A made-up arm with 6 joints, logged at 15 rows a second.
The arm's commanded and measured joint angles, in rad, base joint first. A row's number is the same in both.
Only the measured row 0 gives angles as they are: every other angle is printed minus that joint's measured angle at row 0.
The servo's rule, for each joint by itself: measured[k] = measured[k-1] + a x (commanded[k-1-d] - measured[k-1]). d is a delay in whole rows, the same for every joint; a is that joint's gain. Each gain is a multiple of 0.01, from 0.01 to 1. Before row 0 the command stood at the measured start. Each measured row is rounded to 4 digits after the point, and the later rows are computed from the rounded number. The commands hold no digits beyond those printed.
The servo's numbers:
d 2
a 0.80 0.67 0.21 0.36 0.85 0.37
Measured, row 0:
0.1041 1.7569 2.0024 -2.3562 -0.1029 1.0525
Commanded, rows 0 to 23:
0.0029 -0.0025 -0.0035 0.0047 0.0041 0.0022
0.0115 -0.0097 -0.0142 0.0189 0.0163 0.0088
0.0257 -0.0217 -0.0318 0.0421 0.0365 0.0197
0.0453 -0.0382 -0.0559 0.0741 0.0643 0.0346
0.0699 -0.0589 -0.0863 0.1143 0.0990 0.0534
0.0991 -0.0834 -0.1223 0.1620 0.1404 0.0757
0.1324 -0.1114 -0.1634 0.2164 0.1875 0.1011
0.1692 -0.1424 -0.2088 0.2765 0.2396 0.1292
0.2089 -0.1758 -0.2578 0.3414 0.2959 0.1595
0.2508 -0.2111 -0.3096 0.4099 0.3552 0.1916
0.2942 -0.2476 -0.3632 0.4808 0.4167 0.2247
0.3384 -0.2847 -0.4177 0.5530 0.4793 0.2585
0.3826 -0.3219 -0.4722 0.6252 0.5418 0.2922
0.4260 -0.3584 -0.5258 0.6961 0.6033 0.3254
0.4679 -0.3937 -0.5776 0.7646 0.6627 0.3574
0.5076 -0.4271 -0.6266 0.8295 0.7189 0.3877
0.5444 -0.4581 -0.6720 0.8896 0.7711 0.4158
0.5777 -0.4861 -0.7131 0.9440 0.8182 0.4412
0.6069 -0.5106 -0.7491 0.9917 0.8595 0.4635
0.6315 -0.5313 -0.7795 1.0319 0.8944 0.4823
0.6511 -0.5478 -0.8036 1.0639 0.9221 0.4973
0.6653 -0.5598 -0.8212 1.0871 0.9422 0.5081
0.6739 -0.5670 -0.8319 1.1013 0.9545 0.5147
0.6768 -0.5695 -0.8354 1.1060 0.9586 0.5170
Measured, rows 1 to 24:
0.0000 0.0000 0.0000 0.0000 0.0000 0.0000
0.0000 0.0000 0.0000 0.0000 0.0000 0.0000
0.0023 -0.0017 -0.0007 0.0017 0.0035 0.0008
0.0097 -0.0071 -0.0035 0.0079 0.0144 0.0038
0.0225 -0.0169 -0.0094 0.0202 0.0332 0.0097
0.0407 -0.0312 -0.0192 0.0396 0.0596 0.0189
0.0641 -0.0498 -0.0333 0.0665 0.0931 0.0317
0.0921 -0.0723 -0.0520 0.1009 0.1333 0.0480
0.1243 -0.0985 -0.0754 0.1425 0.1794 0.0676
0.1602 -0.1279 -0.1034 0.1907 0.2306 0.0904
0.1992 -0.1600 -0.1358 0.2450 0.2861 0.1160
0.2405 -0.1942 -0.1723 0.3044 0.3448 0.1440
0.2835 -0.2300 -0.2124 0.3679 0.4059 0.1739
0.3274 -0.2666 -0.2555 0.4345 0.4683 0.2052
0.3716 -0.3037 -0.3010 0.5032 0.5308 0.2374
0.4151 -0.3403 -0.3482 0.5726 0.5924 0.2700
0.4573 -0.3761 -0.3964 0.6417 0.6522 0.3023
0.4975 -0.4103 -0.4447 0.7093 0.7089 0.3339
0.5350 -0.4423 -0.4924 0.7742 0.7618 0.3642
0.5692 -0.4716 -0.5387 0.8353 0.8097 0.3927
0.5994 -0.4977 -0.5829 0.8916 0.8520 0.4189
0.6251 -0.5202 -0.6242 0.9421 0.8880 0.4424
0.6459 -0.5387 -0.6619 0.9859 0.9170 0.4627
0.6614 -0.5528 -0.6954 1.0223 0.9384 0.4795

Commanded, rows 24 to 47:
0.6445 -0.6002 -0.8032 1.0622 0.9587 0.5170
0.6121 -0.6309 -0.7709 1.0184 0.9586 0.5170
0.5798 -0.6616 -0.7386 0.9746 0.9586 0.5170
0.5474 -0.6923 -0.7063 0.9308 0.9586 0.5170
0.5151 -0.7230 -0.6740 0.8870 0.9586 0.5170
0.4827 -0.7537 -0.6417 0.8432 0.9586 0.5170
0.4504 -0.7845 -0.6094 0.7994 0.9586 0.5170
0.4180 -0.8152 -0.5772 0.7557 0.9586 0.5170
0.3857 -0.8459 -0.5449 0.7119 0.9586 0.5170
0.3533 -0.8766 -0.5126 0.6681 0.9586 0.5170
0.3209 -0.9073 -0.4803 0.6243 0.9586 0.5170
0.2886 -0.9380 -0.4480 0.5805 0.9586 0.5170
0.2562 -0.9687 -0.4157 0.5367 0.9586 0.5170
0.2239 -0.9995 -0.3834 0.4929 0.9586 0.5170
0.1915 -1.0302 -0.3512 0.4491 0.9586 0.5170
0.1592 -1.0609 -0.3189 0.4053 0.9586 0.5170
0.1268 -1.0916 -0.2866 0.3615 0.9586 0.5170
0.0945 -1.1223 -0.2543 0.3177 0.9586 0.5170
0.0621 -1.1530 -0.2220 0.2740 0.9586 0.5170
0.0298 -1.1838 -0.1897 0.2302 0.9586 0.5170
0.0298 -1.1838 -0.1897 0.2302 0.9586 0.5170
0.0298 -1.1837 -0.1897 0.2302 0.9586 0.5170
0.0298 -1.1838 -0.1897 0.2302 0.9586 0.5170
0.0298 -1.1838 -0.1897 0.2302 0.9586 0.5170
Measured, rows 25 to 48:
0.6714 -0.5623 -0.7241 1.0507 0.9521 0.4925
0.6757 -0.5671 -0.7475 1.0706 0.9576 0.5016
0.6507 -0.5893 -0.7592 1.0676 0.9585 0.5073
0.6198 -0.6172 -0.7617 1.0499 0.9586 0.5109
0.5878 -0.6469 -0.7568 1.0228 0.9586 0.5132
0.5555 -0.6773 -0.7462 0.9897 0.9586 0.5146
0.5232 -0.7079 -0.7310 0.9527 0.9586 0.5155
0.4908 -0.7386 -0.7122 0.9133 0.9586 0.5161
0.4585 -0.7694 -0.6906 0.8723 0.9586 0.5164
0.4261 -0.8001 -0.6668 0.8303 0.9586 0.5166
0.3938 -0.8308 -0.6412 0.7877 0.9586 0.5167
0.3614 -0.8615 -0.6142 0.7446 0.9586 0.5168
0.3290 -0.8922 -0.5861 0.7013 0.9586 0.5169
0.2967 -0.9229 -0.5571 0.6578 0.9586 0.5169
0.2643 -0.9536 -0.5274 0.6142 0.9586 0.5169
0.2320 -0.9844 -0.4972 0.5705 0.9586 0.5169
0.1996 -1.0151 -0.4665 0.5268 0.9586 0.5169
0.1673 -1.0458 -0.4355 0.4831 0.9586 0.5169
0.1349 -1.0765 -0.4042 0.4393 0.9586 0.5169
0.1026 -1.1072 -0.3727 0.3955 0.9586 0.5169
0.0702 -1.1379 -0.3411 0.3518 0.9586 0.5169
0.0379 -1.1687 -0.3093 0.3080 0.9586 0.5169
0.0314 -1.1788 -0.2842 0.2800 0.9586 0.5169
0.0301 -1.1821 -0.2644 0.2621 0.9586 0.5169

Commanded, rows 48 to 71:
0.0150 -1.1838 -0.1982 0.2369 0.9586 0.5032
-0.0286 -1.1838 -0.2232 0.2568 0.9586 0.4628
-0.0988 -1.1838 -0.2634 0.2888 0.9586 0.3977
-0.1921 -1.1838 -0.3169 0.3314 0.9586 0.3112
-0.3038 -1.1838 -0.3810 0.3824 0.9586 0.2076
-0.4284 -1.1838 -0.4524 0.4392 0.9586 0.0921
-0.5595 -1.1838 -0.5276 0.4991 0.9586 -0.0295
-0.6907 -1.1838 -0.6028 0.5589 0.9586 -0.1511
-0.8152 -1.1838 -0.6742 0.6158 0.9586 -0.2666
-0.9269 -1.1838 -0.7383 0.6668 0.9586 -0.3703
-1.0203 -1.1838 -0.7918 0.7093 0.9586 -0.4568
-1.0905 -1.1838 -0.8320 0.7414 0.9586 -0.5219
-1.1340 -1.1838 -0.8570 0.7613 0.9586 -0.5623
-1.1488 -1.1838 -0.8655 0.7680 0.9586 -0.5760
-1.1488 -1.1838 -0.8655 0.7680 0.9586 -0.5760
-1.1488 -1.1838 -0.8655 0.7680 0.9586 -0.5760
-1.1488 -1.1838 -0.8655 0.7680 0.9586 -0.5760
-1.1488 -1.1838 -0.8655 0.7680 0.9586 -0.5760
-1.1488 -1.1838 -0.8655 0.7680 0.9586 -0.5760
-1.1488 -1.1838 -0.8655 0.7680 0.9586 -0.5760
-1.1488 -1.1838 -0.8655 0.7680 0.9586 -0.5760
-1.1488 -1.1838 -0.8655 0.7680 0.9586 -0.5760
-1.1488 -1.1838 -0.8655 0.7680 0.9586 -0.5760
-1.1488 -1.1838 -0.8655 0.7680 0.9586 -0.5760
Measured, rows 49 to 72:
0.0299 -1.1832 -0.2487 0.2506 0.9586 0.5169
0.0298 -1.1836 -0.2363 0.2433 0.9586 0.5169
0.0180 -1.1837 -0.2283 0.2410 0.9586 0.5118
-0.0193 -1.1838 -0.2272 0.2467 0.9586 0.4937
-0.0829 -1.1838 -0.2348 0.2619 0.9586 0.4582
-0.1703 -1.1838 -0.2520 0.2869 0.9586 0.4038
-0.2771 -1.1838 -0.2791 0.3213 0.9586 0.3312
-0.3981 -1.1838 -0.3155 0.3637 0.9586 0.2427
-0.5272 -1.1838 -0.3600 0.4124 0.9586 0.1420
-0.6580 -1.1838 -0.4110 0.4651 0.9586 0.0336
-0.7838 -1.1838 -0.4663 0.5194 0.9586 -0.0775
-0.8983 -1.1838 -0.5234 0.5725 0.9586 -0.1858
-0.9959 -1.1838 -0.5798 0.6217 0.9586 -0.2861
-1.0716 -1.1838 -0.6328 0.6648 0.9586 -0.3733
-1.1215 -1.1838 -0.6799 0.6995 0.9586 -0.4432
-1.1433 -1.1838 -0.7189 0.7242 0.9586 -0.4923
-1.1477 -1.1838 -0.7497 0.7400 0.9586 -0.5233
-1.1486 -1.1838 -0.7740 0.7501 0.9586 -0.5428
-1.1488 -1.1838 -0.7932 0.7565 0.9586 -0.5551
-1.1488 -1.1838 -0.8084 0.7606 0.9586 -0.5628
-1.1488 -1.1838 -0.8204 0.7633 0.9586 -0.5677
-1.1488 -1.1838 -0.8299 0.7650 0.9586 -0.5708
-1.1488 -1.1838 -0.8374 0.7661 0.9586 -0.5727
-1.1488 -1.1838 -0.8433 0.7668 0.9586 -0.5739

